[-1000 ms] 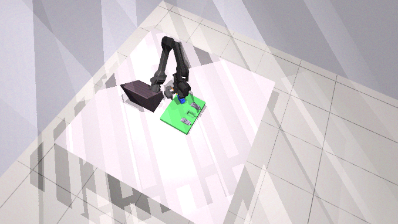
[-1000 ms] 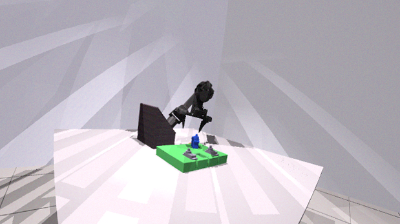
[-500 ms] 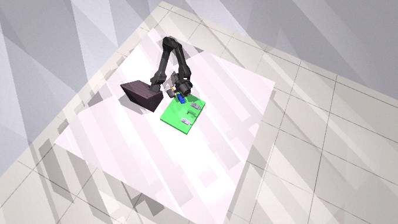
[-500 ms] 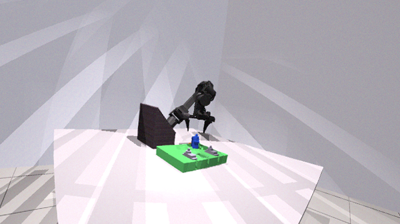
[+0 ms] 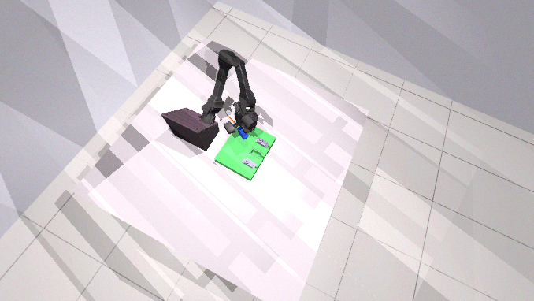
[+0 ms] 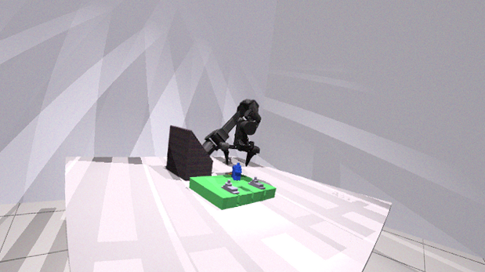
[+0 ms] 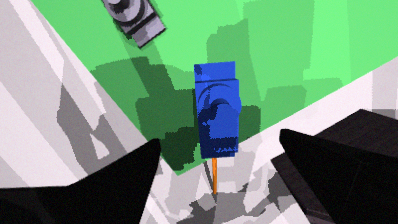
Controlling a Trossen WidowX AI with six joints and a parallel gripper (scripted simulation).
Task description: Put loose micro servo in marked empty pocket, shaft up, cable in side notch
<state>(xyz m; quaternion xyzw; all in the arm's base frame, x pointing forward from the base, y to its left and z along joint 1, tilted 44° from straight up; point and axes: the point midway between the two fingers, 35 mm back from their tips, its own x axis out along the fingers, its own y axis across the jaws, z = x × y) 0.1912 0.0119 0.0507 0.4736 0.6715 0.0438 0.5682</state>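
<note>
My gripper tip is 2 cm short of the green deck, 7 cm to the left of it and 8 cm above it.
</note>
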